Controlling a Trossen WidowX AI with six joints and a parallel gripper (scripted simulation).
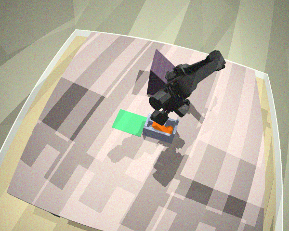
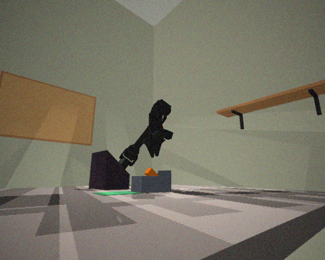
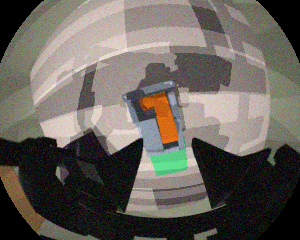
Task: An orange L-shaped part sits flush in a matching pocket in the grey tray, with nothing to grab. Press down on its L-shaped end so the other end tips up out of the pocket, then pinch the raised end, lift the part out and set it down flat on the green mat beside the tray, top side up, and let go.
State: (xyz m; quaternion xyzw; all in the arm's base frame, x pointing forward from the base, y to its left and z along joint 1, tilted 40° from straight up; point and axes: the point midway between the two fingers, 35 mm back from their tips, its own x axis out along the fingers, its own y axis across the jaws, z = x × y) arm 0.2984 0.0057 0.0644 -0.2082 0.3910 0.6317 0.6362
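Now: gripper tip 10 mm past the orange L-shaped part, 20 mm to the right of it and 110 mm above it. The rest, counted from my gripper tip: green mat 10 mm behind, 160 mm to the right, 160 mm below.
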